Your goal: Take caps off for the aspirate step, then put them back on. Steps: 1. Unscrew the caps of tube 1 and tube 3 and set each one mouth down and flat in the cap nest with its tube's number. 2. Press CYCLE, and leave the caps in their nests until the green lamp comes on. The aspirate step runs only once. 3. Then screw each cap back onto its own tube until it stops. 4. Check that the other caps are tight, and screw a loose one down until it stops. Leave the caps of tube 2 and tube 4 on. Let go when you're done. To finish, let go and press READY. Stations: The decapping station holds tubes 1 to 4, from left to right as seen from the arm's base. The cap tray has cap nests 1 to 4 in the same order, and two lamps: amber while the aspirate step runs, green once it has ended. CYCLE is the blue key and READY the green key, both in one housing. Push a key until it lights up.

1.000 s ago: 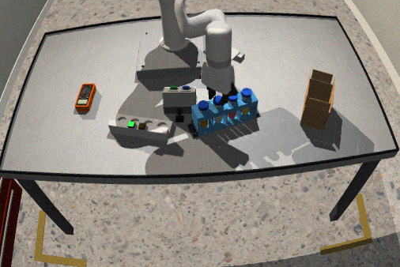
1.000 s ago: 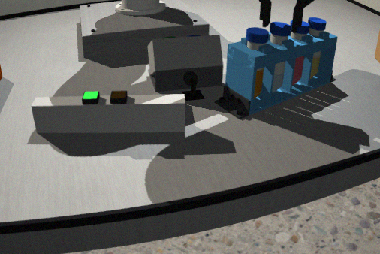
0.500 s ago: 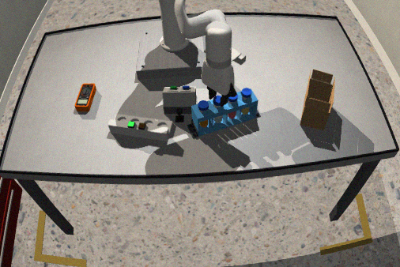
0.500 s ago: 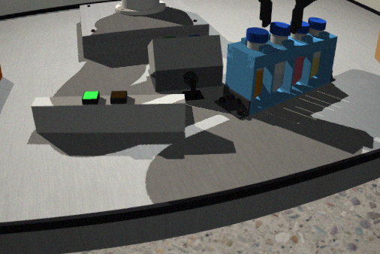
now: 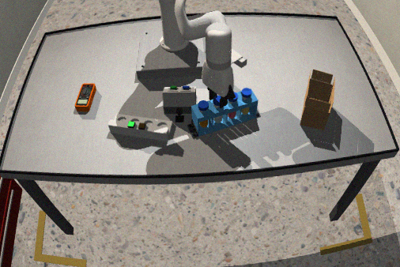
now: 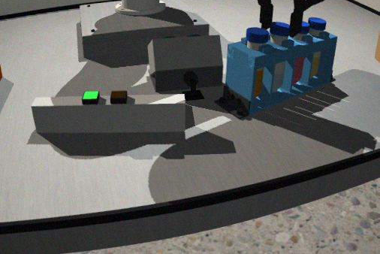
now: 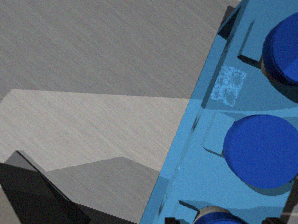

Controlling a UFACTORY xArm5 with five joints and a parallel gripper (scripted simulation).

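My gripper is now 5 cm to the right of the blue cap, 2 cm past it and 2 cm above it. From my hand the other things lie so: blue key 12 cm behind, 11 cm to the right, 7 cm below; green key 15 cm to the right, 12 cm behind, 7 cm below; grey key housing 13 cm to the right, 10 cm behind, 8 cm below.
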